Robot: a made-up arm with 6 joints. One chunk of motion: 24 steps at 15 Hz.
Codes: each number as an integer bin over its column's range. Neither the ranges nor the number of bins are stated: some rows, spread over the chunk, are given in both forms.
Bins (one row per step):
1: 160 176 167 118 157 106
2: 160 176 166 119 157 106
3: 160 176 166 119 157 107
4: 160 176 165 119 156 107
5: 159 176 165 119 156 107
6: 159 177 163 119 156 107
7: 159 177 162 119 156 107
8: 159 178 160 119 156 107
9: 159 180 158 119 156 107
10: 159 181 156 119 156 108
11: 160 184 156 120 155 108
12: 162 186 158 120 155 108
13: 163 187 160 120 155 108
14: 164 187 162 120 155 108
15: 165 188 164 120 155 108
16: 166 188 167 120 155 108
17: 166 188 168 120 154 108
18: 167 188 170 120 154 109
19: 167 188 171 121 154 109
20: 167 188 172 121 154 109
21: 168 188 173 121 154 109
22: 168 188 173 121 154 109
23: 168 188 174 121 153 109
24: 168 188 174 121 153 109
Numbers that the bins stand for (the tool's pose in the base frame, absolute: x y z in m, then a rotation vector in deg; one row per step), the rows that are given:
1: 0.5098 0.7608 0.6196 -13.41 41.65 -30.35
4: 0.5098 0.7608 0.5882 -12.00 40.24 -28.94
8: 0.4941 0.7922 0.5098 -12.00 40.24 -28.94
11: 0.5098 0.8863 0.4471 -10.59 38.82 -27.53
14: 0.5725 0.9333 0.5412 -10.59 38.82 -27.53
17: 0.6039 0.9490 0.6353 -10.59 37.41 -27.53
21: 0.6353 0.9490 0.7137 -9.18 37.41 -26.12
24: 0.6353 0.9490 0.7294 -9.18 36.00 -26.12
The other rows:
2: 0.5098 0.7608 0.6039 -12.00 41.65 -30.35
3: 0.5098 0.7608 0.6039 -12.00 41.65 -28.94
5: 0.4941 0.7608 0.5882 -12.00 40.24 -28.94
6: 0.4941 0.7765 0.5569 -12.00 40.24 -28.94
7: 0.4941 0.7765 0.5412 -12.00 40.24 -28.94
9: 0.4941 0.8235 0.4784 -12.00 40.24 -28.94
10: 0.4941 0.8392 0.4471 -12.00 40.24 -27.53
12: 0.5412 0.9176 0.4784 -10.59 38.82 -27.53
13: 0.5569 0.9333 0.5098 -10.59 38.82 -27.53
15: 0.5882 0.9490 0.5725 -10.59 38.82 -27.53
16: 0.6039 0.9490 0.6196 -10.59 38.82 -27.53
18: 0.6196 0.9490 0.6667 -10.59 37.41 -26.12
19: 0.6196 0.9490 0.6824 -9.18 37.41 -26.12
20: 0.6196 0.9490 0.6980 -9.18 37.41 -26.12
22: 0.6353 0.9490 0.7137 -9.18 37.41 -26.12
23: 0.6353 0.9490 0.7294 -9.18 36.00 -26.12

